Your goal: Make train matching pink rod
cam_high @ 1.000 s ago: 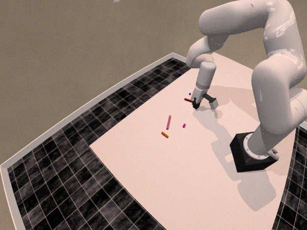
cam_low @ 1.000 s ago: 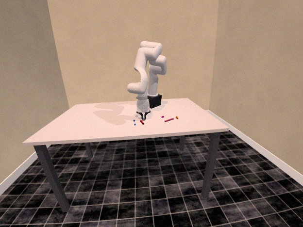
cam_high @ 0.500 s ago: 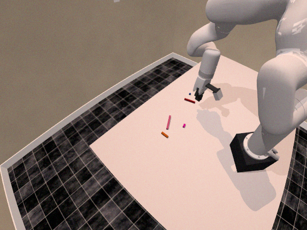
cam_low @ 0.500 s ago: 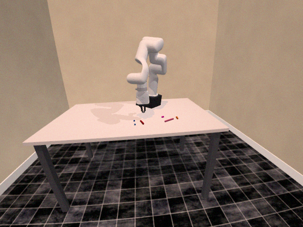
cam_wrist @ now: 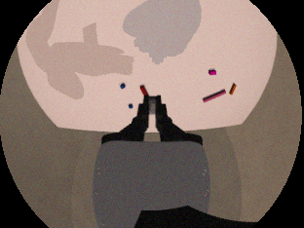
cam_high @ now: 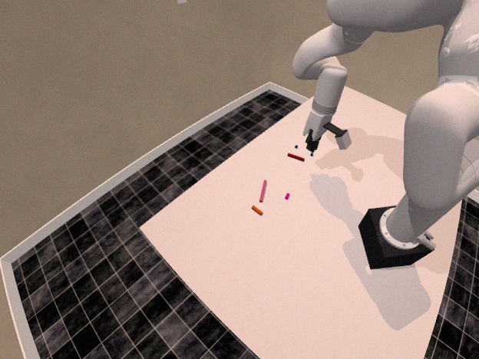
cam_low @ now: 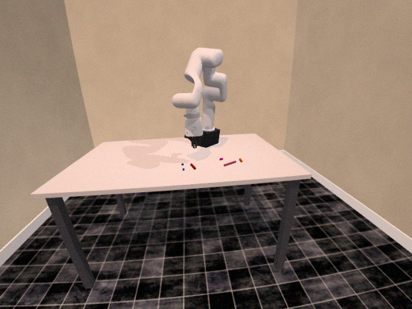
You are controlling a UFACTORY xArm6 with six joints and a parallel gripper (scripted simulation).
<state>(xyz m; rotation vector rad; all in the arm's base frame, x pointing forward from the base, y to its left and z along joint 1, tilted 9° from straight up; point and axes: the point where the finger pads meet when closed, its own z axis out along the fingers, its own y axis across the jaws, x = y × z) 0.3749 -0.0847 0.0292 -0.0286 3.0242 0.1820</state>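
The magenta rod lies 4 cm behind my hand, 16 cm to the left of it and 12 cm below it. The rest, counted from my hand: blue rod: 10 cm ahead, 7 cm to the right, 12 cm below; then red rod: 6 cm ahead, 1 cm to the right, 12 cm below; then grey rod: 2 cm below.
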